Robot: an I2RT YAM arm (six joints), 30 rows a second.
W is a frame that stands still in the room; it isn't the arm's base.
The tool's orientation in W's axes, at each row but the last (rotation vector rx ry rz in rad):
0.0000, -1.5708, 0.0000
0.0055, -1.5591, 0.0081
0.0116, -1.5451, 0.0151
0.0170, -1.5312, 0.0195
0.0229, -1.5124, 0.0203
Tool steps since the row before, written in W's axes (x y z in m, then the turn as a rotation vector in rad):
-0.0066, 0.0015, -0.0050, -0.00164, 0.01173, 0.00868
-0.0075, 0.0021, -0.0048, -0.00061, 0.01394, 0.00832
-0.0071, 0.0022, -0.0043, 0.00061, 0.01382, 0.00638
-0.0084, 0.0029, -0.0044, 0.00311, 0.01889, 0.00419
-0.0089, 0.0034, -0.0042, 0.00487, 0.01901, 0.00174
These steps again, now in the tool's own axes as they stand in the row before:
-0.0050, 0.0015, 0.0066, 0.00868, 0.01173, 0.00164
-0.0049, 0.0022, 0.0074, 0.00834, 0.01393, 0.00059
-0.0045, 0.0023, 0.0069, 0.00643, 0.01379, -0.00068
-0.0047, 0.0031, 0.0081, 0.00435, 0.01881, -0.00338
-0.0047, 0.0036, 0.0085, 0.00200, 0.01887, -0.00529

